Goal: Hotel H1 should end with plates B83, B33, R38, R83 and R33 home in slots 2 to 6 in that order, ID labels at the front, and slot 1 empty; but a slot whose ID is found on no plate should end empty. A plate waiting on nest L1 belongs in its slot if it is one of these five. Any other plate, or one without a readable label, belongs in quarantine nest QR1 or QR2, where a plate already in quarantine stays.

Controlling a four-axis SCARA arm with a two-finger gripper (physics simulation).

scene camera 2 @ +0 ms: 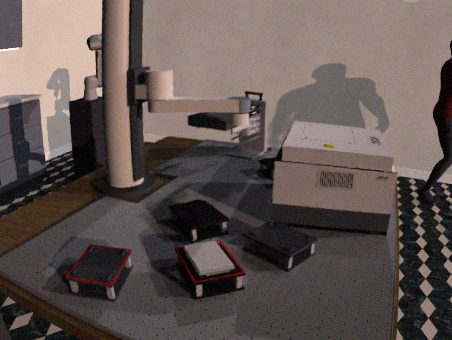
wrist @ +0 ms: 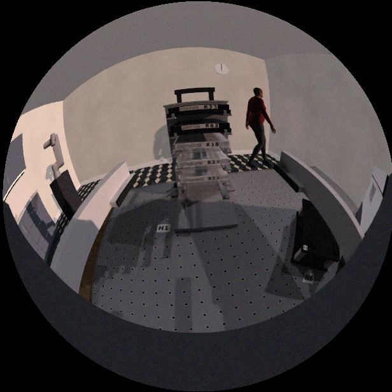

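Pixels of known places: arm's base, origin of its link: (scene camera 2: 125,185).
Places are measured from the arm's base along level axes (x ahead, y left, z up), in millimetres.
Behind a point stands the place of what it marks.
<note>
Hotel H1 (scene camera 2: 259,131) {x 349, y 609, z 129 mm} (wrist: 195,91) stands at the back. In the wrist view, black plates R33 (wrist: 190,108) and R83 (wrist: 190,128) sit above clear plates R38 (wrist: 195,145), B33 (wrist: 192,163) and B83 (wrist: 192,179); the two lowest labels are faint. The lowest slot looks empty. My gripper (wrist: 206,159) is open and empty, its fingers apart on both sides, back from the hotel's front. A pale plate (scene camera 2: 209,258) {x 584, y -452, z 77 mm} lies on a red-edged nest (scene camera 2: 199,290) {x 594, y -528, z 35 mm}; its label does not show. Another red-edged nest (scene camera 2: 100,264) {x 356, y -584, z 63 mm} bears no plate. The nests' names are unreadable in the scene view.
Two black nests (scene camera 2: 199,215) {x 447, y -228, z 63 mm} (scene camera 2: 281,242) {x 711, y -289, z 63 mm} stand mid-table. A large white instrument (scene camera 2: 332,175) {x 801, y -84, z 191 mm} stands at the right. In the wrist view, a black nest (wrist: 315,230) marked N6 stands at the right. A person (scene camera 2: 445,115) (wrist: 257,117) is beyond the table.
</note>
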